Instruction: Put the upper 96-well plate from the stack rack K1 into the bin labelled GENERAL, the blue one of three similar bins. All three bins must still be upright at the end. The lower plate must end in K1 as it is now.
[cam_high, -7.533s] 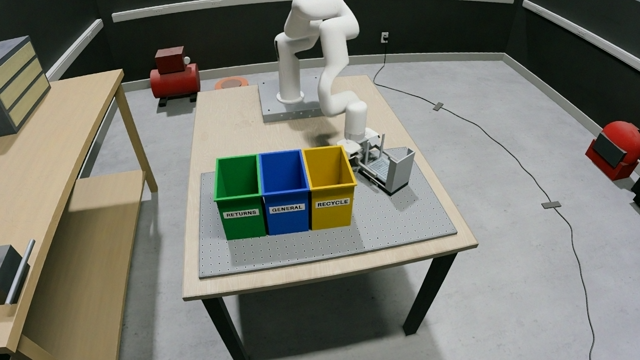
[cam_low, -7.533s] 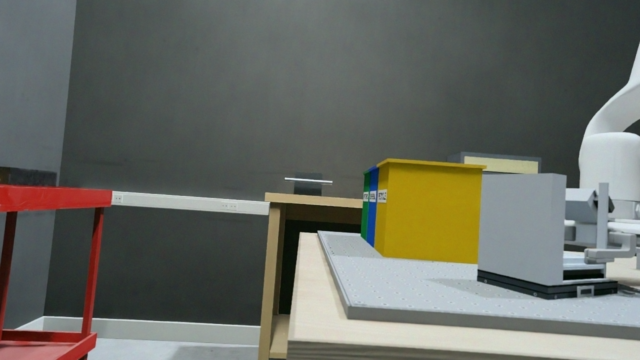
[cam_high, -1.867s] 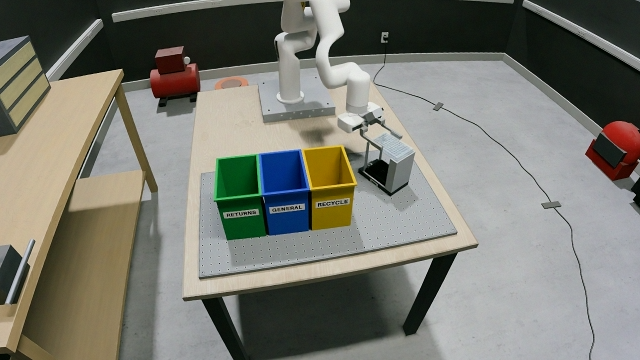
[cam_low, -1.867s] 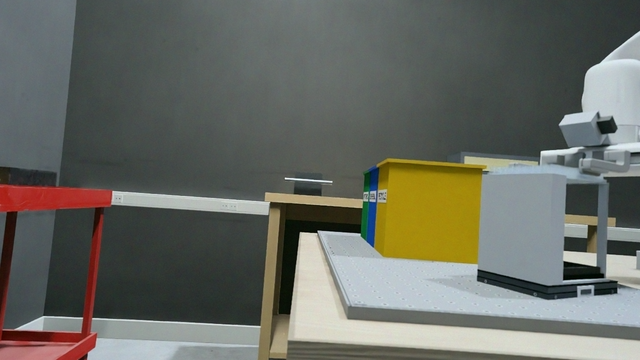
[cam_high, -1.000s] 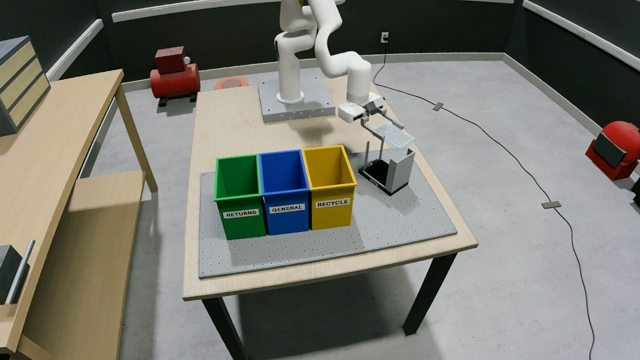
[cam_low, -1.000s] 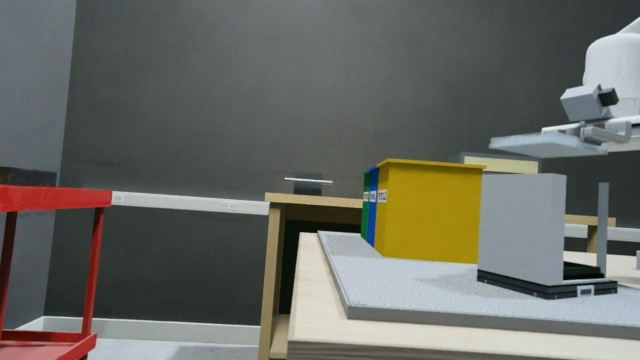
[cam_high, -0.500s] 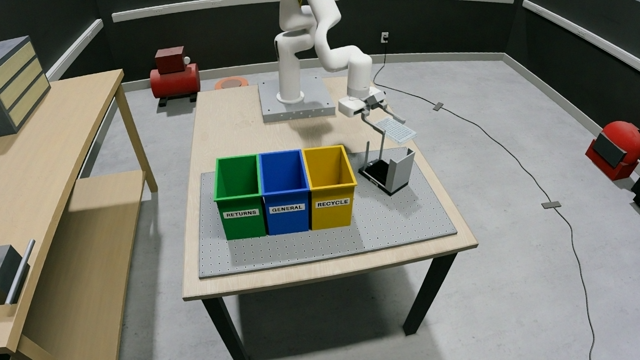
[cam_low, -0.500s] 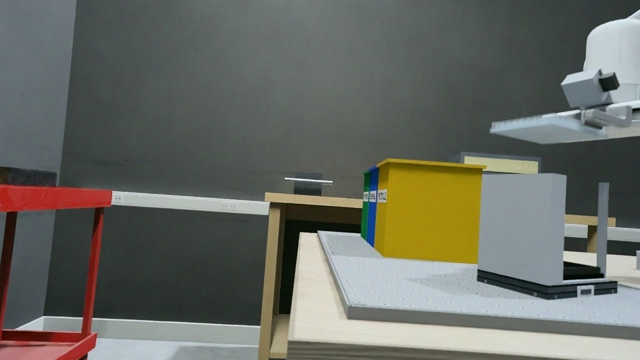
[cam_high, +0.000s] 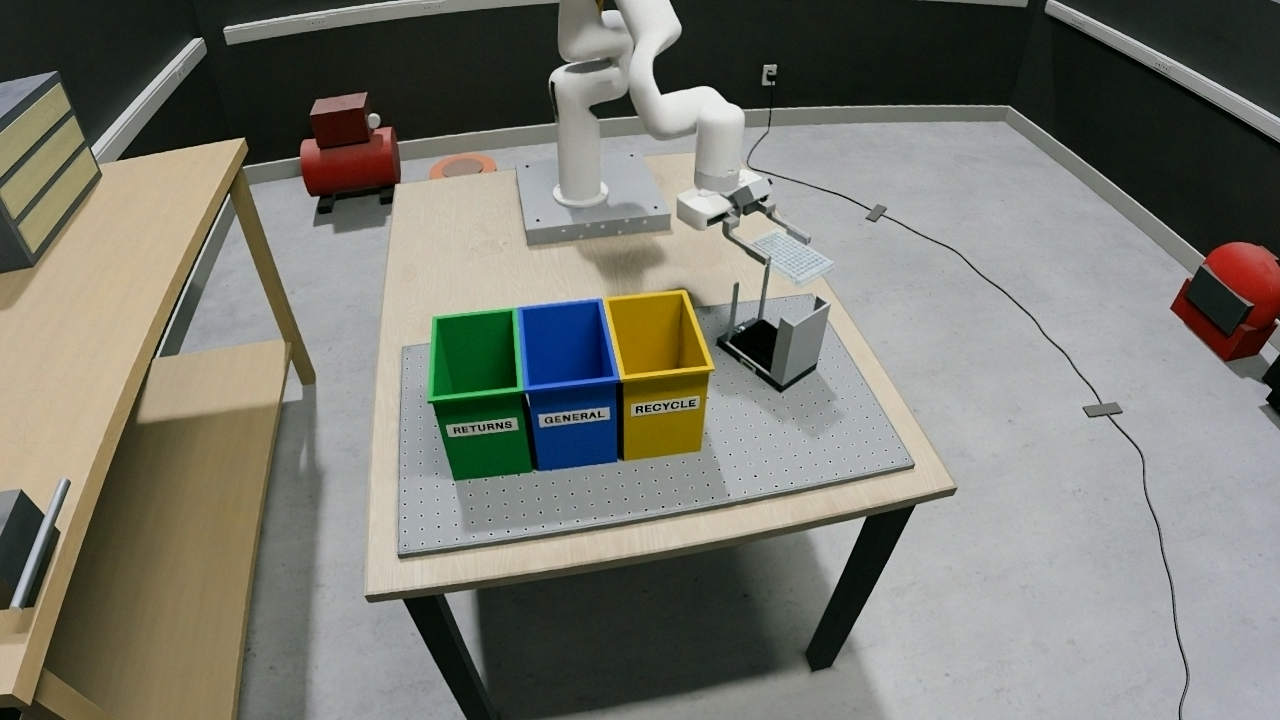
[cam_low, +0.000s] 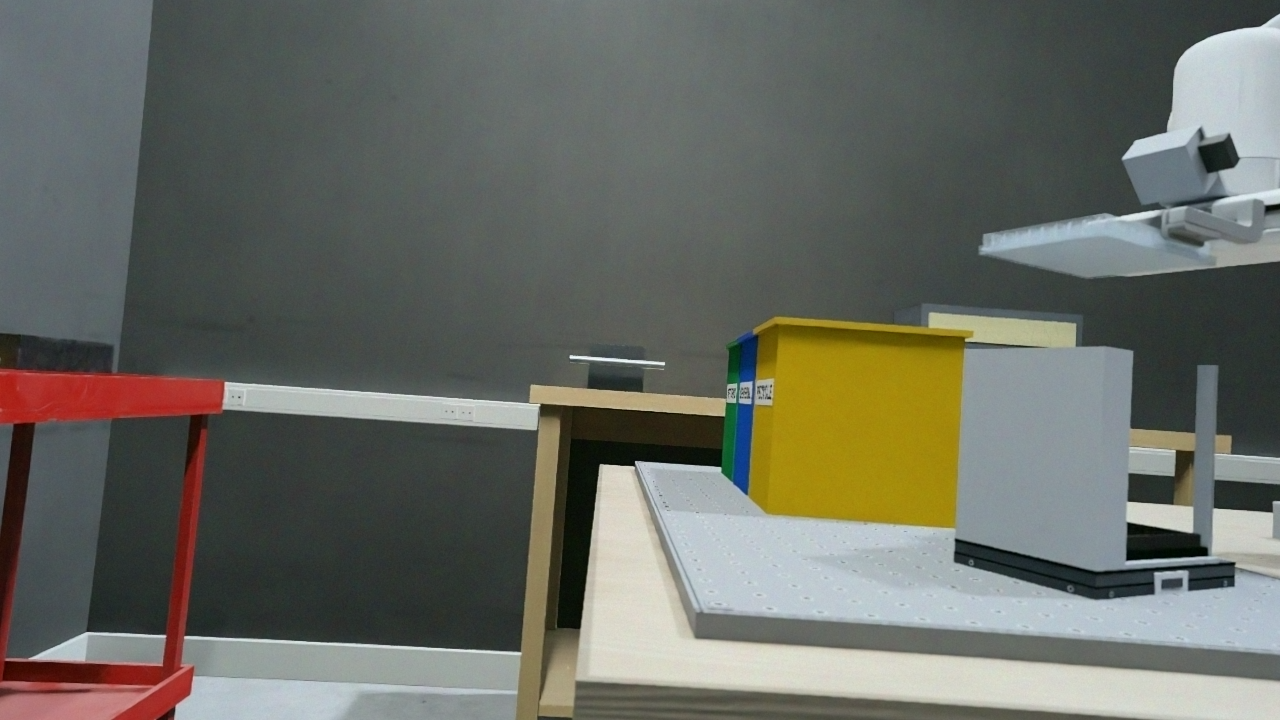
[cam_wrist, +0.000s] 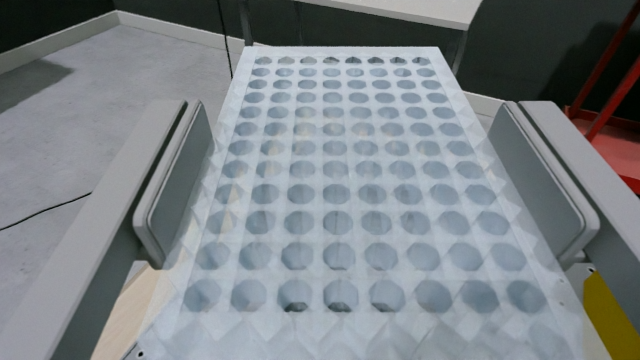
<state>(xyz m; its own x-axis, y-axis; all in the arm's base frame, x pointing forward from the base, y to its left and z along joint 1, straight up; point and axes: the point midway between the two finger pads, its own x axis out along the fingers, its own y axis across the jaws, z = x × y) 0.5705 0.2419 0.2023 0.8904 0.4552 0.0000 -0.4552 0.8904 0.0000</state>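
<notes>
Now: hand 2 cm short of the clear 96-well plate, 1 cm to the right of it and 1 cm above it. Also, from my hand: dark plate: 21 cm below, 2 cm ahead, 1 cm to the left; yellow recycle bin: 22 cm to the right, 14 cm below, 11 cm ahead; blue general bin: 35 cm to the right, 14 cm below, 10 cm ahead.
</notes>
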